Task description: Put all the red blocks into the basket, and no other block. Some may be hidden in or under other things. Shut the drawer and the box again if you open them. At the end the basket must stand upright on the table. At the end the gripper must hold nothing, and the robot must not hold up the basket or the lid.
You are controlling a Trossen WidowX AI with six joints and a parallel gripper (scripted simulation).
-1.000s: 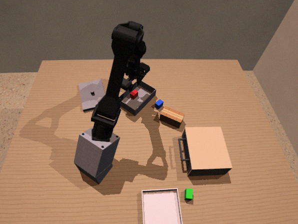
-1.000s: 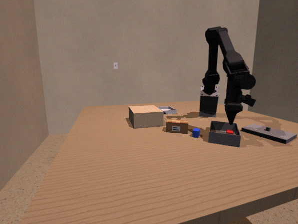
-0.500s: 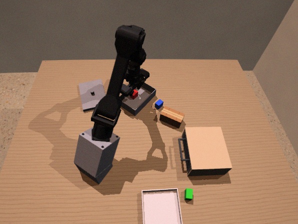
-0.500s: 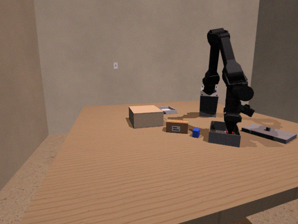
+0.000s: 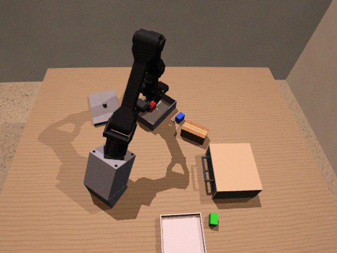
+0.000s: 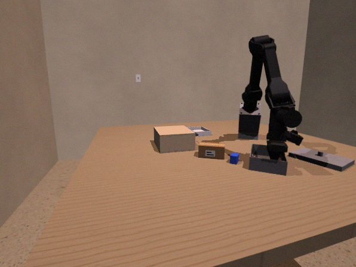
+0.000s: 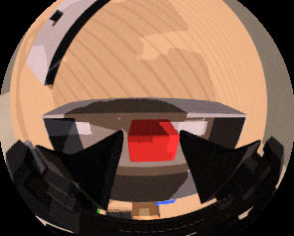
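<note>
Right now my hand is 58 cm to the left of the white tray, 7 cm short of it and 3 cm above it. From my hand the other things lie so: knobbed lid 22 cm behind, 3 cm below, 2 cm to the left; then blue block 13 cm ahead, 7 cm to the right, 3 cm below; then brown crate 18 cm ahead, 16 cm to the right, 1 cm below.
</note>
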